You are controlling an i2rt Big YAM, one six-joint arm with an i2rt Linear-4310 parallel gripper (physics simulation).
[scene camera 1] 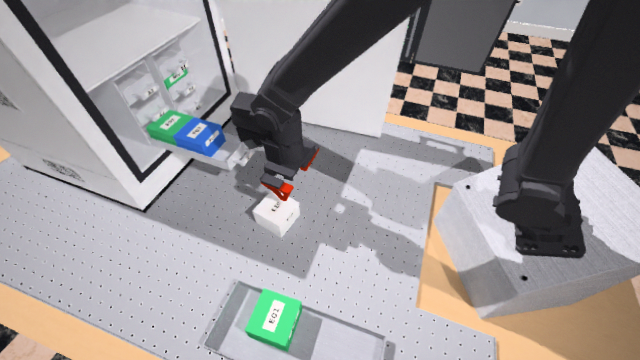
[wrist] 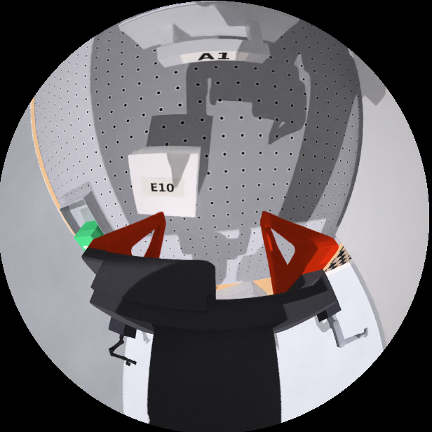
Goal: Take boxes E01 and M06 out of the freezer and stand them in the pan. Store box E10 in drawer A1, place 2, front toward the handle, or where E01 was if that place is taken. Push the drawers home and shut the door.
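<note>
The white box E10 [scene camera 1: 276,215] [wrist: 165,202] lies on the perforated table. My gripper [scene camera 1: 295,183] [wrist: 212,216] is open and empty, above the table beside E10; in the wrist view the box is beyond the left fingertip. The green box E01 [scene camera 1: 274,320] [wrist: 89,234] is in the pan [scene camera 1: 345,337] [wrist: 97,205]. Drawer A1 [scene camera 1: 220,161] [wrist: 213,44] is pulled out of the freezer [scene camera 1: 90,150]. It holds a blue box [scene camera 1: 200,137] toward the handle and a green box [scene camera 1: 162,131] behind it. I cannot make out M06.
The freezer door [scene camera 1: 350,100] stands open behind the arm. Inside the freezer are more drawers, and a green box [scene camera 1: 176,77] shows at one in the right column. The arm's metal base block [scene camera 1: 540,295] stands on the right.
</note>
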